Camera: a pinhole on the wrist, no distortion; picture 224 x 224 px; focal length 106.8 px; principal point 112.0 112.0 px. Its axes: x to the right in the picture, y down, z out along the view. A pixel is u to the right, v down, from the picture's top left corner.
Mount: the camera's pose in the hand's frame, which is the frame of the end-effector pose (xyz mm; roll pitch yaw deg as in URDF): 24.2 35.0 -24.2 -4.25 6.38 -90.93
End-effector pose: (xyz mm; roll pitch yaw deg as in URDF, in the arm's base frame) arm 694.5 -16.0 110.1 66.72 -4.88 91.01
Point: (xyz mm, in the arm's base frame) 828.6 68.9 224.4
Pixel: 94.4 141.5
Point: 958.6 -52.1 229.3
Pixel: 109.5 85.4
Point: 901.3 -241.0 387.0
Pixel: 42.9 18.9
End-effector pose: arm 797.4 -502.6 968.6 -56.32 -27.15 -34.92
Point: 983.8 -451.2 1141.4
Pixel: 116.1 185.9
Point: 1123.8 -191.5 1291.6
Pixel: 98.7 144.4
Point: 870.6 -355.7 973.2
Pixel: 71.4 74.2
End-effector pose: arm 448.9 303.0 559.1 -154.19 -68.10 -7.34
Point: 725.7 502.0 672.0
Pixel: 153.4 162.3
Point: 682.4 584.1 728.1
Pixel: 190.9 177.2
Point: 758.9 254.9 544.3
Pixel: 60.8 133.7
